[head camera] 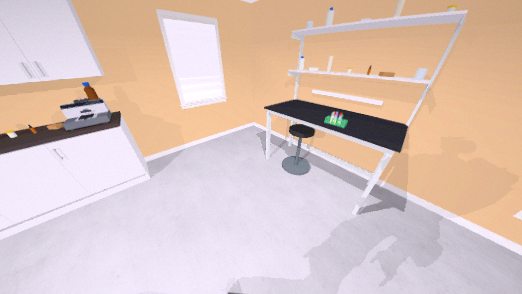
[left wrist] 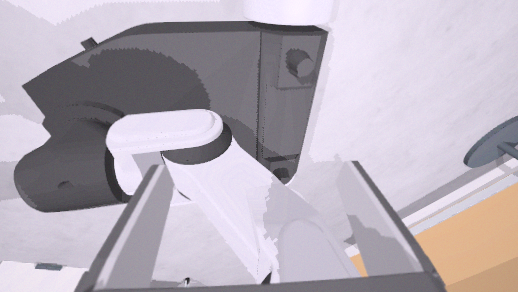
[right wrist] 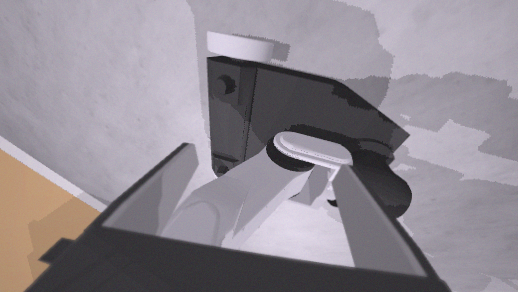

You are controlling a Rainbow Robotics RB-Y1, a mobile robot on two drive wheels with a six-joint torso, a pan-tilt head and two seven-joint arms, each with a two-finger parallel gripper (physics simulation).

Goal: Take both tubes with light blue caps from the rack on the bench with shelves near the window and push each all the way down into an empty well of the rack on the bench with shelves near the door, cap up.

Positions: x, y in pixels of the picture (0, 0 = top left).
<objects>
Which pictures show my left gripper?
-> The left wrist view only.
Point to a white counter with cabinets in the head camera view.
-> At 56, 171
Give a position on a window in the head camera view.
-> At 192, 43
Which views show my right gripper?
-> The right wrist view only.
</objects>
